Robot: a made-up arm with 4 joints.
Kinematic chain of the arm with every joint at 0, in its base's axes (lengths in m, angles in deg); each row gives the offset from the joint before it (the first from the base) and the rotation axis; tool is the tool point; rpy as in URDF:
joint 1: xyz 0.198 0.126 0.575 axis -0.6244 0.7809 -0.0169
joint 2: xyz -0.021 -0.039 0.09 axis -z
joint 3: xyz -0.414 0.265 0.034 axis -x
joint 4: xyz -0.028 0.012 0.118 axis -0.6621 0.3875 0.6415
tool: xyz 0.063 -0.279 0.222 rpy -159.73 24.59 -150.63
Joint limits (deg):
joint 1: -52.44..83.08
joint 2: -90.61..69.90
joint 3: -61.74..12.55
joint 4: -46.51..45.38
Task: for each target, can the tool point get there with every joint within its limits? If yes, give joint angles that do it. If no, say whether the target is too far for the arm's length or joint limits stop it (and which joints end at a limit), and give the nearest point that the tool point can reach.
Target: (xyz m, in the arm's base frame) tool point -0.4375 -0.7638 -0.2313
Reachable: no: too far | nearest point -0.2030 -0.3854 0.2843 | short by 0.681 m
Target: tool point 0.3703 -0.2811 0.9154
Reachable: yes | joints 48.58 -76.54 -38.04 -21.52
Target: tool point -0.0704 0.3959 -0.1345
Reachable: no: joint limits stop it (at a limit: joint 1, joint 3, joint 4) | nearest point -0.2037 0.2237 0.1145 | short by 0.331 m
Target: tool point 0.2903 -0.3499 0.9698
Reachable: yes | joints 27.68 -77.51 -16.79 -30.99
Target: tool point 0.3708 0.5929 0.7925
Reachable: yes | joints 64.19 49.61 -9.49 23.66
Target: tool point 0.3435 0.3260 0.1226
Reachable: no: joint limits stop it (at a limit: joint 1, joint 2, joint 3, joint 4) | nearest point 0.5807 0.5238 0.3293 | short by 0.372 m
